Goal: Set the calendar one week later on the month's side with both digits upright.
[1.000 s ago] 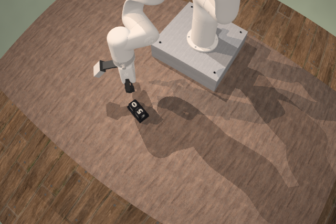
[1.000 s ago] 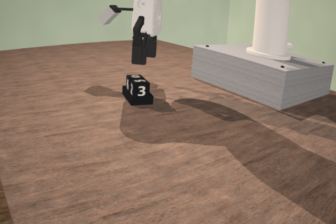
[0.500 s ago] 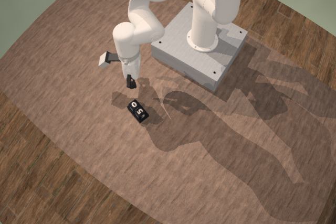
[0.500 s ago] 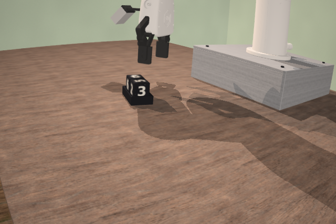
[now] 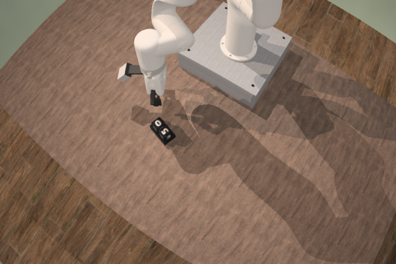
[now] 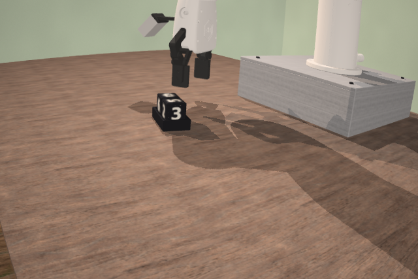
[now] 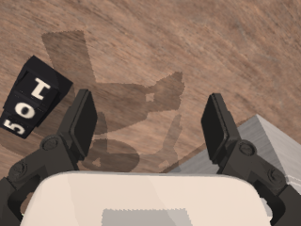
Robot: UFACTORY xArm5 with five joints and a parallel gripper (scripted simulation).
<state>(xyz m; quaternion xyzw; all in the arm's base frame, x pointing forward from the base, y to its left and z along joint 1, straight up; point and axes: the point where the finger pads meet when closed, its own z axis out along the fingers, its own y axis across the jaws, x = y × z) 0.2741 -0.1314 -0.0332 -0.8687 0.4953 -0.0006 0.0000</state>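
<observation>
Right now the cube is 10 cm to the left of my hand, 10 cm ahead of it and 3 cm below it. Also, from my hand: tray: 9 cm ahead, 8 cm to the left, 4 cm below.
</observation>
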